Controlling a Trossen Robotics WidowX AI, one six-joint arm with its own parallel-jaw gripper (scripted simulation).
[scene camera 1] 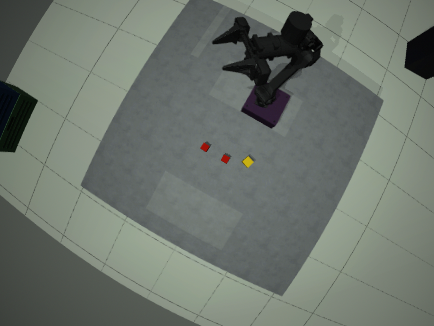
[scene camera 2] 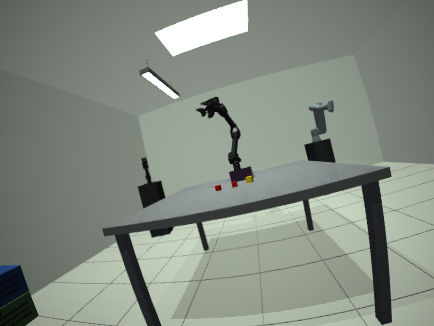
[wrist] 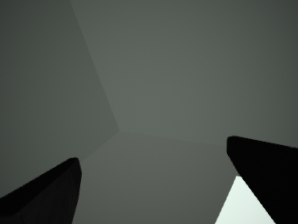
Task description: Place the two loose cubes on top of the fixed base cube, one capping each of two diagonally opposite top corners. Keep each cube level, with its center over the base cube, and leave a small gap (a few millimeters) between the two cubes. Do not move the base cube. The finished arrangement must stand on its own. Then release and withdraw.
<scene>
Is the gripper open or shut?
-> Open.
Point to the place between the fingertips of the gripper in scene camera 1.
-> At 217, 55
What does the gripper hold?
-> Nothing.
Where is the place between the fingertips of the gripper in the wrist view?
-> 155, 155
</scene>
